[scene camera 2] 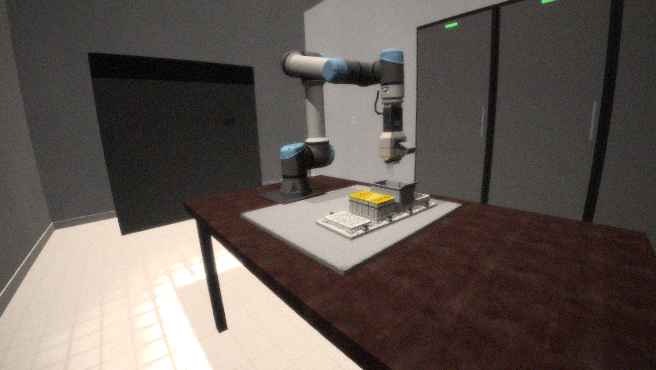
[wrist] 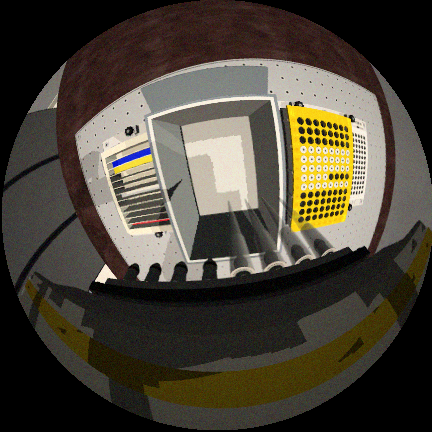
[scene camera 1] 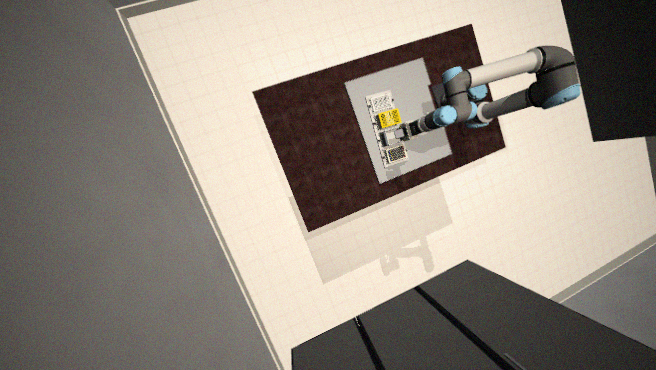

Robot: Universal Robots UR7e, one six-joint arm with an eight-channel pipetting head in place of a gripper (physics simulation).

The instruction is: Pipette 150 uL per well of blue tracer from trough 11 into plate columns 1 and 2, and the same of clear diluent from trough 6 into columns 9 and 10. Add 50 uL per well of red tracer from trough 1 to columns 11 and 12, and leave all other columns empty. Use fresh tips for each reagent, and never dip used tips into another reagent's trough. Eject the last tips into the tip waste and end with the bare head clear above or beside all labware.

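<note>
My pipetting head (scene camera 1: 401,133) (scene camera 2: 392,159) (wrist: 227,272) hangs above the open grey tip waste bin (scene camera 1: 386,139) (scene camera 2: 406,198) (wrist: 212,103). In the wrist view, four nozzles on the right carry long clear tips, and four on the left are bare. Liquid in the tips cannot be made out. The yellow tip rack (scene camera 1: 389,118) (scene camera 2: 371,197) (wrist: 296,165) holds tips in its middle rows; one row is half empty. The white plate (scene camera 1: 382,102) (scene camera 2: 347,219) (wrist: 358,162) lies beyond it; well contents are too small to tell. The trough reservoir (scene camera 1: 397,154) (wrist: 118,202) shows blue, yellow and red strips and is partly hidden by the bin.
The labware stands in one row on a pale carrier, on a grey perforated board (scene camera 1: 415,80) (scene camera 2: 300,235) (wrist: 95,125). The board lies on a dark brown table (scene camera 1: 305,135) (scene camera 2: 450,280) (wrist: 200,30). Tall dark cabinets (scene camera 2: 545,100) stand behind the table.
</note>
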